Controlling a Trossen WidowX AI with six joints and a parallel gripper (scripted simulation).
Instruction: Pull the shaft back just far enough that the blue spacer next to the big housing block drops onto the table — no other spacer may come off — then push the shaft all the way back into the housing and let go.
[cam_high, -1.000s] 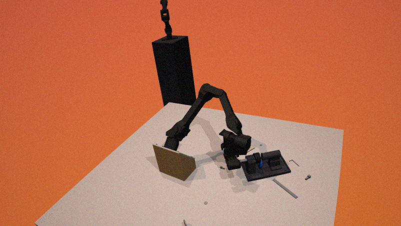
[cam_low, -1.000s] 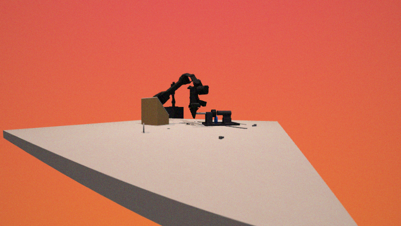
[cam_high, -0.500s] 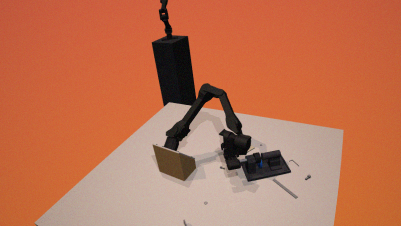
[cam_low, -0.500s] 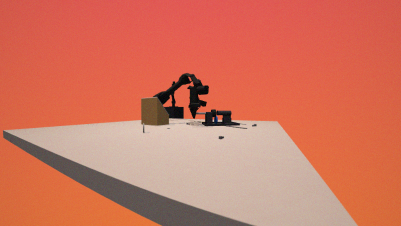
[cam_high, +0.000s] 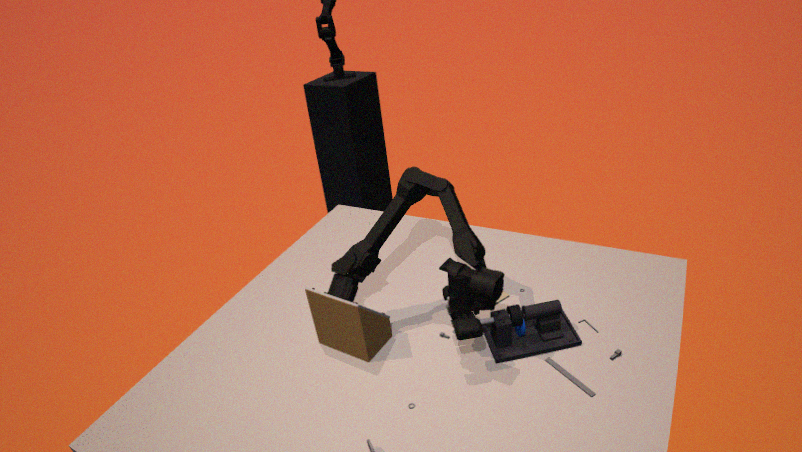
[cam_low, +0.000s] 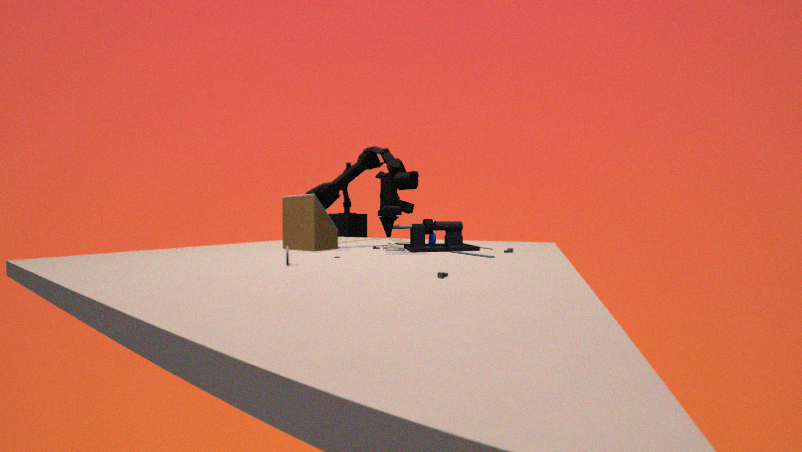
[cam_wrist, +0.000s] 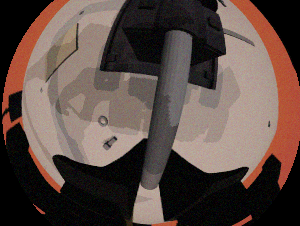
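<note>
Now: the grey shaft 50 mm ahead of my gripper tip, 40 mm to the left of it and 30 mm above it. The rest, counted from my gripper tip: grey bar: 280 mm ahead, 20 mm to the left, 40 mm below; hex key: 260 mm ahead, 220 mm to the left, 40 mm below; blue spacer: 110 mm ahead, 100 mm to the left, 10 mm below.
</note>
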